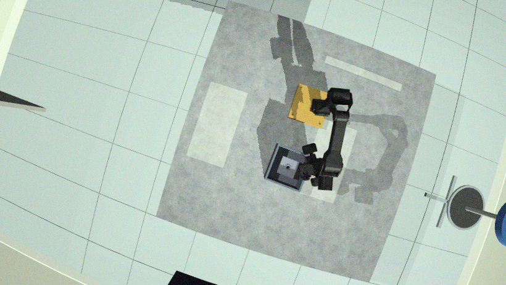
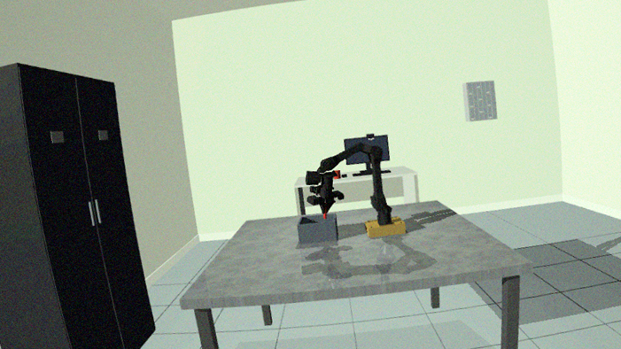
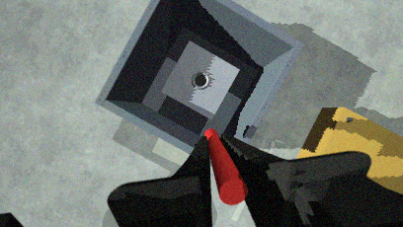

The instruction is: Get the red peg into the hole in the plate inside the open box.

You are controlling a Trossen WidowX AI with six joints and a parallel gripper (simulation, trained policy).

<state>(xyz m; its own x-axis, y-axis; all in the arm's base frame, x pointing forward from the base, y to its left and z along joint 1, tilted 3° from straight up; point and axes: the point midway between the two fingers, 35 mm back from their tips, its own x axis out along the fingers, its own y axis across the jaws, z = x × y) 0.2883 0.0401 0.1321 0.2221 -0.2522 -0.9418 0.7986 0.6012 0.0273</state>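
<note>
Right now my gripper tip is 5 cm short of the light grey plate, 6 cm to the left of it and 9 cm above it. Round my gripper tip: grey box 5 cm ahead, 6 cm to the right, 11 cm below; then red peg 1 cm to the left, 2 cm above.
</note>
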